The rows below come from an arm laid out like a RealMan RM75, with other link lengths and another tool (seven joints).
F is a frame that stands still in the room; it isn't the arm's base.
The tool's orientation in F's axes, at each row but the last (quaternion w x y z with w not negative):
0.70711, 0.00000, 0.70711, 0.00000
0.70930, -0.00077, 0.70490, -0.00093
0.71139, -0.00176, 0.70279, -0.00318
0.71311, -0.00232, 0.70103, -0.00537
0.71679, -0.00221, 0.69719, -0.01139
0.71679, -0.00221, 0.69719, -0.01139
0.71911, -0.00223, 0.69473, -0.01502
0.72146, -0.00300, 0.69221, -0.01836
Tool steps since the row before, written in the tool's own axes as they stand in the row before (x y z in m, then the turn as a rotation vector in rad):
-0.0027, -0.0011, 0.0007, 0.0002, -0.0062, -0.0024
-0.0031, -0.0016, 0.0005, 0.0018, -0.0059, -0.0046
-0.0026, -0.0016, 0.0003, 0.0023, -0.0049, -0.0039
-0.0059, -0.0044, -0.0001, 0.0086, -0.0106, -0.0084
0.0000, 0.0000, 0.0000, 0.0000, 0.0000, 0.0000
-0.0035, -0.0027, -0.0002, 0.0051, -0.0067, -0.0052
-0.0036, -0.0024, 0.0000, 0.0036, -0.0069, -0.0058
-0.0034, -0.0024, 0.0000, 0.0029, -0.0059, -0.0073
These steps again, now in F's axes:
0.0007, -0.0011, 0.0027, -0.0024, -0.0062, -0.0002
0.0005, -0.0016, 0.0031, -0.0046, -0.0059, -0.0018
0.0003, -0.0016, 0.0026, -0.0039, -0.0049, -0.0023
-0.0002, -0.0043, 0.0059, -0.0083, -0.0107, -0.0086
0.0000, 0.0000, 0.0000, 0.0000, 0.0000, 0.0000
-0.0003, -0.0026, 0.0035, -0.0051, -0.0067, -0.0051
-0.0002, -0.0023, 0.0037, -0.0058, -0.0069, -0.0036
-0.0002, -0.0023, 0.0035, -0.0073, -0.0058, -0.0030

